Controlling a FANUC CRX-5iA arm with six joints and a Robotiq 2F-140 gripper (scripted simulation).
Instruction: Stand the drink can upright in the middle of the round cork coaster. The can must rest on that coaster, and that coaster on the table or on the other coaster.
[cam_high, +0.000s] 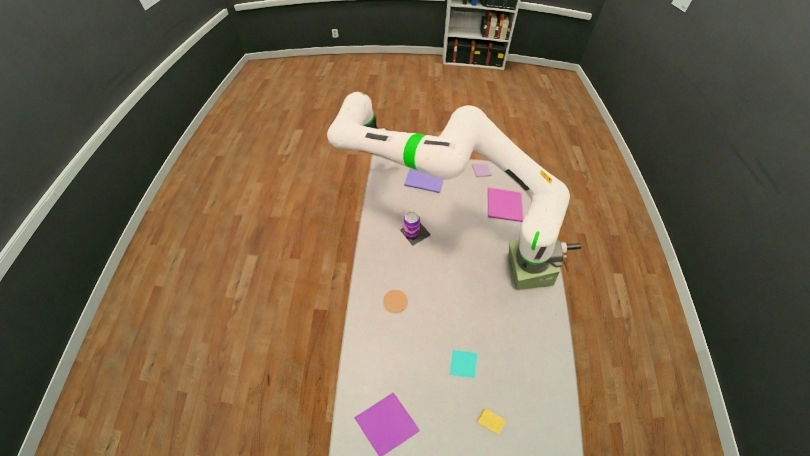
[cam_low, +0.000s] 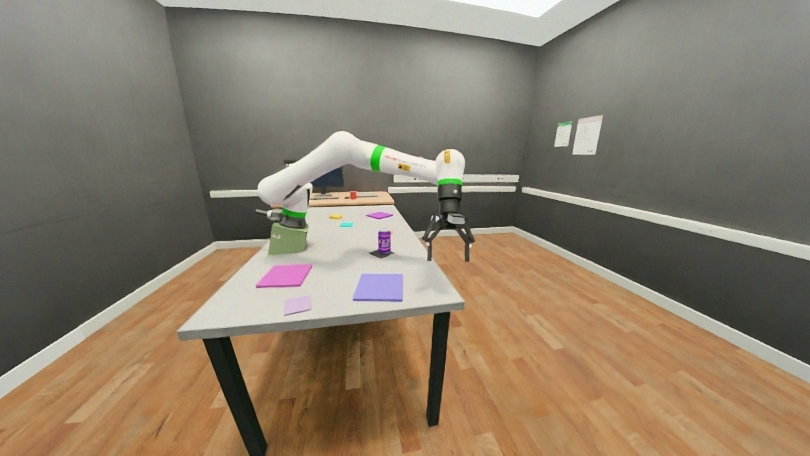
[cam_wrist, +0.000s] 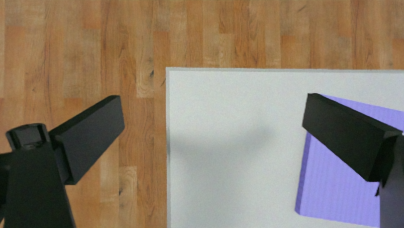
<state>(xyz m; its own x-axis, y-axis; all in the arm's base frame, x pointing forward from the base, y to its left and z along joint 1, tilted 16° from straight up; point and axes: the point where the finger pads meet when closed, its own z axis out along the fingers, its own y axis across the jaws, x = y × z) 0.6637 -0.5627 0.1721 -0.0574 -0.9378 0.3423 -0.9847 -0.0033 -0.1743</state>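
Right now my hand is 200 mm past the drink can, 410 mm to the right of it and 70 mm above it. Also, from my hand: pink mat: 640 mm behind, 210 mm to the left, 130 mm below; then lilac square mat: 250 mm behind, 70 mm to the left, 130 mm below; then dark square coaster: 210 mm behind, 400 mm to the left, 140 mm below.
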